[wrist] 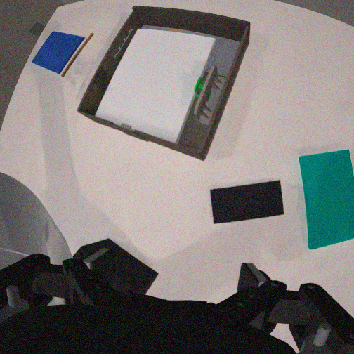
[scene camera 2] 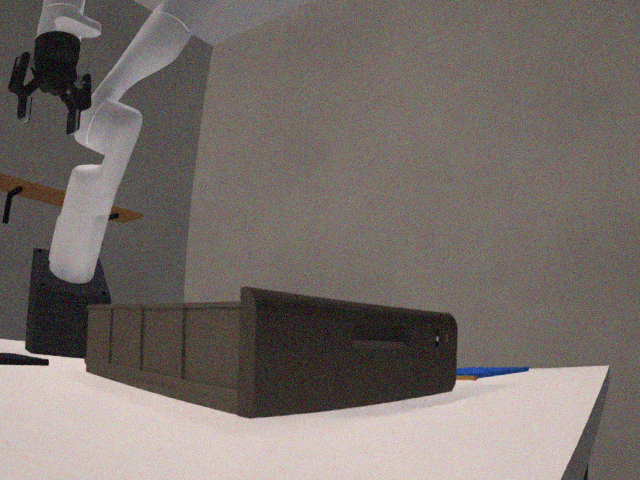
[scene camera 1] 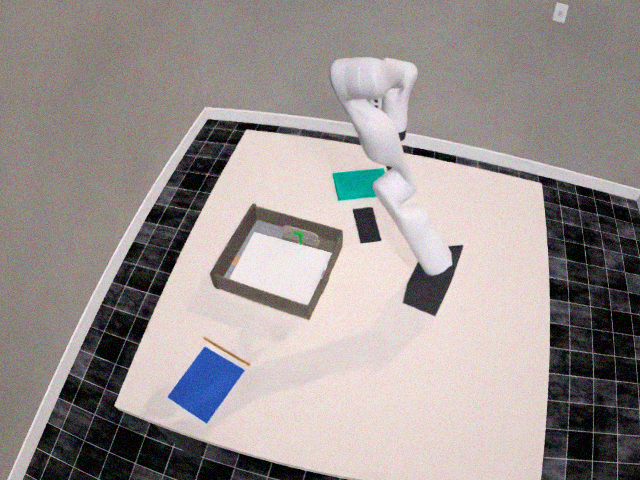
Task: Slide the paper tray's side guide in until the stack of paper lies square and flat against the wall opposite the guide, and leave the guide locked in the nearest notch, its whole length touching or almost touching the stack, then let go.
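Frame: origin at the arm's base, x left, y down, z back, level; metres.
Seen in the pictures: gripper, between the fingertips: (scene camera 2: 48,128) (scene camera 1: 388,169); arm's base, origin of its link: (scene camera 2: 71,270) (scene camera 1: 437,264).
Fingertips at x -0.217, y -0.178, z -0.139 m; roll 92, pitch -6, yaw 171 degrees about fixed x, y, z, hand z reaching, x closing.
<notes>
Pixels of each thing's top centre, then the offset from my fingertips to it. "spot": a spot on its surface instead.
- dark paper tray, centre of its top: (scene camera 2: 262,307) (scene camera 1: 276,249) dx +0.090, dy +0.244, dz -0.338 m
- white paper stack, centre of its top: (scene camera 1: 280,268) dx +0.121, dy +0.300, dz -0.330 m
- grey side guide, centre of its top: (scene camera 1: 299,231) dx +0.008, dy +0.258, dz -0.269 m
- teal block, centre of its top: (scene camera 1: 361,182) dx -0.269, dy +0.322, dz -0.039 m
- black rectangle, a spot on its surface: (scene camera 1: 367,225) spot: dx -0.068, dy +0.332, dz -0.038 m
- blue block, centre of its top: (scene camera 2: 470,370) (scene camera 1: 205,383) dx +0.514, dy +0.332, dz -0.557 m
- thin brown rod, centre of its top: (scene camera 1: 225,350) dx +0.399, dy +0.333, dz -0.498 m
The dark paper tray (scene camera 1: 263,300) (scene camera 2: 351,361) (wrist: 190,19) stands on the table. A white paper stack (scene camera 1: 281,268) (wrist: 155,80) lies inside, looking flat. Its edge opposite the guide runs close along the tray wall; a fine gap there cannot be judged. The grey side guide (scene camera 1: 290,234) (wrist: 204,99) with its green lever (scene camera 1: 298,236) (wrist: 198,86) stands beside the stack's other long edge, close to it; contact and notch locking cannot be told. My gripper (scene camera 2: 48,125) (wrist: 175,271) is open and empty, high above the table and away from the tray. The arm hides it in scene camera 1.
A teal block (scene camera 1: 356,184) (wrist: 327,200) and a black rectangle (scene camera 1: 367,225) (wrist: 246,202) lie between tray and arm side. A blue block (scene camera 1: 206,384) (scene camera 2: 491,371) (wrist: 59,51) and thin brown rod (scene camera 1: 226,351) lie beyond the tray. The robot's black base (scene camera 1: 426,291) (scene camera 2: 56,320) is on the table.
</notes>
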